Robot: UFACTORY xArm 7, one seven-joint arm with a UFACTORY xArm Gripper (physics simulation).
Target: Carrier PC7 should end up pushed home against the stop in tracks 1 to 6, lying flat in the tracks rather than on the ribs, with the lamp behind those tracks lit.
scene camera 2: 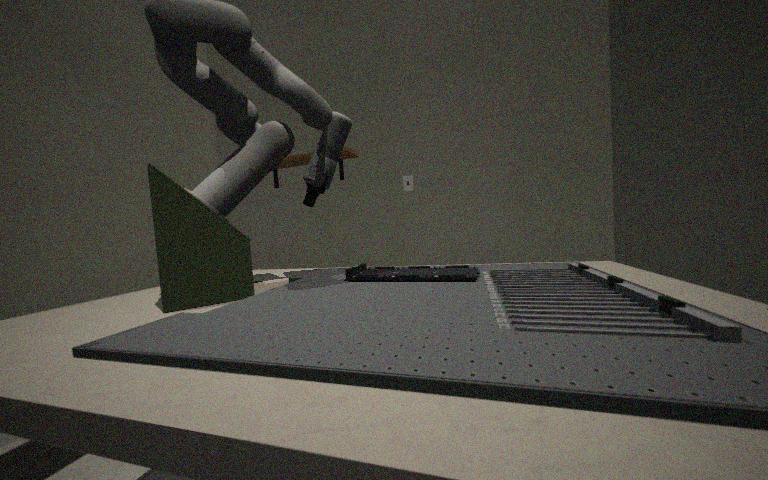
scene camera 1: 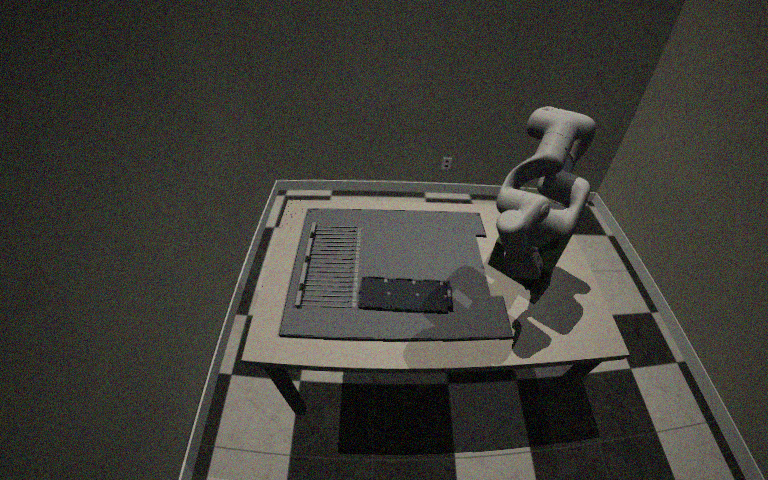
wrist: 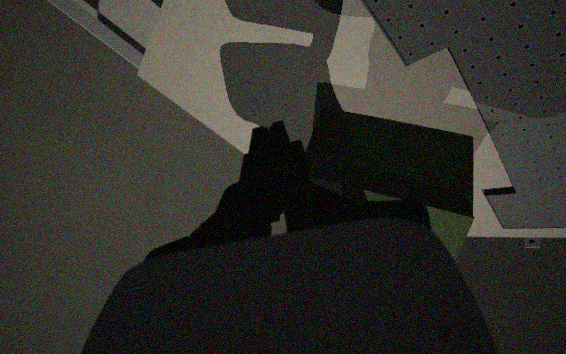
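Seen in the pictures: gripper, fingertip midpoint: [scene camera 2: 307, 205] [scene camera 1: 529, 286] [wrist: 276, 145]; arm's base at its link origin: [scene camera 2: 204, 208].
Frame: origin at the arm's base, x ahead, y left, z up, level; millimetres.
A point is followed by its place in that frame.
Observation:
A dark flat carrier [scene camera 1: 403, 301] {x 415, y 330, z -199 mm} [scene camera 2: 413, 275] {x 456, y 240, z -194 mm} lies on the grey perforated board [scene camera 1: 419, 243] {x 436, y 25, z -209 mm} [scene camera 2: 339, 333] {x 521, y -75, z -209 mm} [wrist: 535, 155] {x 223, y -2, z -209 mm}, outside the tracks. Its left end in scene view 1 is close to the mouths of the tracks nearest the front. Its label is not legible. The ribs [scene camera 1: 331, 270] [scene camera 2: 583, 306] {x 778, y 143, z -205 mm} run up to a stop bar [scene camera 2: 705, 323] {x 879, y 89, z -196 mm} at their far end. I make out no lit lamp; the track numbers are too small to read. My gripper [scene camera 2: 309, 202] {x 37, y 298, z 11 mm} [wrist: 276, 145] {x 37, y 298, z 11 mm} is shut and empty, high above the table beside the arm's base, well away from the carrier.
The green base mount [scene camera 2: 203, 254] {x 107, y -57, z -109 mm} [wrist: 450, 230] {x 118, y 24, z -67 mm} stands on the pale table [scene camera 1: 379, 350] {x 435, y 527, z -222 mm} [scene camera 2: 226, 396] {x 507, y -211, z -222 mm} beside the board. Arm shadows fall across the table and the carrier's right part in scene view 1. An orange surface on dark legs [scene camera 2: 294, 160] shows behind the arm.

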